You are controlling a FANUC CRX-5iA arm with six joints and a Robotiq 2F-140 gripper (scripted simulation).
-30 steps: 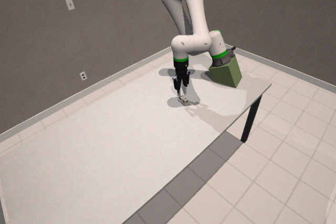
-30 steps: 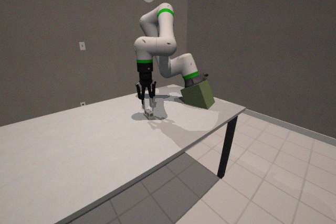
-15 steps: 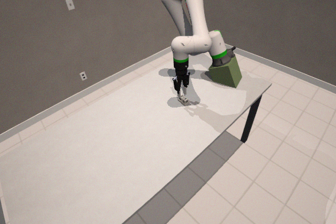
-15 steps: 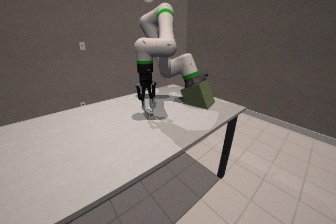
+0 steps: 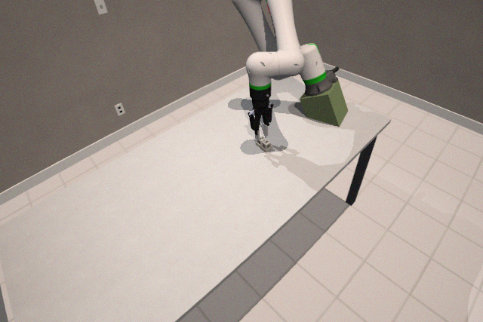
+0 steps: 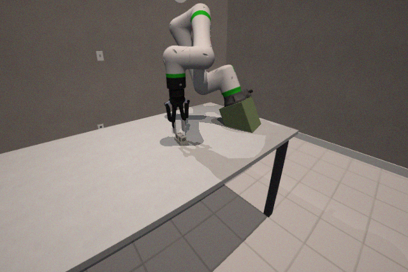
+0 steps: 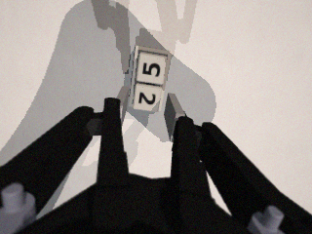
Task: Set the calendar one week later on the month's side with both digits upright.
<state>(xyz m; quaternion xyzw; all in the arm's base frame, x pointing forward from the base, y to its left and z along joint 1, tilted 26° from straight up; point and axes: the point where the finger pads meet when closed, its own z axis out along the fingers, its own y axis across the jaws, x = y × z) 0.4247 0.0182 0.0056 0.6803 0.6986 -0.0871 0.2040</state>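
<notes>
Right now my hand is 6 cm above the white calendar cube.
</notes>
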